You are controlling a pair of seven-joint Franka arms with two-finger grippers.
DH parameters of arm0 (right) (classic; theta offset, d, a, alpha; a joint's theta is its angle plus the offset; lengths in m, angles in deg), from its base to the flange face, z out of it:
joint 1: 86.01 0.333 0 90
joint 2: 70.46 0 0 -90
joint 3: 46.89 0.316 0.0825 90
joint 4: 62.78 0 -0.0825 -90
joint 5: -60.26 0.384 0 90
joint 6: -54.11 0 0.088 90
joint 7: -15.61 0.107 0 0
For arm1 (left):
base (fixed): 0 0 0 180
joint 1: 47.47 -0.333 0 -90
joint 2: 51.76 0 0 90
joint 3: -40.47 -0.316 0.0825 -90
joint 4: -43.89 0 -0.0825 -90
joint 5: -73.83 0.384 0 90
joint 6: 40.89 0 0.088 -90
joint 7: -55.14 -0.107 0 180
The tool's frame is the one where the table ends.
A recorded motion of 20 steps. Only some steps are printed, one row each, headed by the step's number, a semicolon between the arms.
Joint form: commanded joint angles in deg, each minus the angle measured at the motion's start. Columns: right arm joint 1, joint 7, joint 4, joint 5, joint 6, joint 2, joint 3; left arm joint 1, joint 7, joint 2, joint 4, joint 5, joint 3, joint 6.
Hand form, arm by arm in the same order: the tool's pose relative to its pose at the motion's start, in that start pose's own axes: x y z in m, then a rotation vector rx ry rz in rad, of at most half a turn. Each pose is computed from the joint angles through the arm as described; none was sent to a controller.
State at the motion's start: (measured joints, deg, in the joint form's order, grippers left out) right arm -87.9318 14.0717 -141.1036 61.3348 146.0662 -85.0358 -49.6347; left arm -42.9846 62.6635 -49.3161 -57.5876 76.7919 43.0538 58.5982
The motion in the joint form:
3: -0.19 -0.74 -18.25 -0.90 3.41 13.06 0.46; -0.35 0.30 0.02 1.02 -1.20 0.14 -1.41
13: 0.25 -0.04 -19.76 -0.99 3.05 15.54 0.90; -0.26 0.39 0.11 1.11 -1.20 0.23 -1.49
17: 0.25 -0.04 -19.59 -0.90 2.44 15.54 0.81; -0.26 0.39 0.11 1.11 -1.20 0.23 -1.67
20: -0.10 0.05 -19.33 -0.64 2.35 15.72 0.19; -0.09 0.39 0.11 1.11 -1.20 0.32 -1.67
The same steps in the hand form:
3: -0.0677 0.0008 0.0105 -0.0038 -0.0315 -0.0165; -0.0012 -0.0006 -0.0065 -0.0194 -0.0093 -0.0128
13: -0.0807 -0.0075 -0.0003 -0.0046 -0.0209 -0.0199; -0.0017 0.0010 -0.0081 -0.0195 -0.0074 -0.0114
17: -0.0817 -0.0068 -0.0008 -0.0028 -0.0286 -0.0181; -0.0021 0.0009 -0.0078 -0.0191 -0.0106 -0.0114
20: -0.0825 0.0021 -0.0046 0.0023 -0.0222 0.0007; -0.0024 0.0034 -0.0079 -0.0190 -0.0104 -0.0068

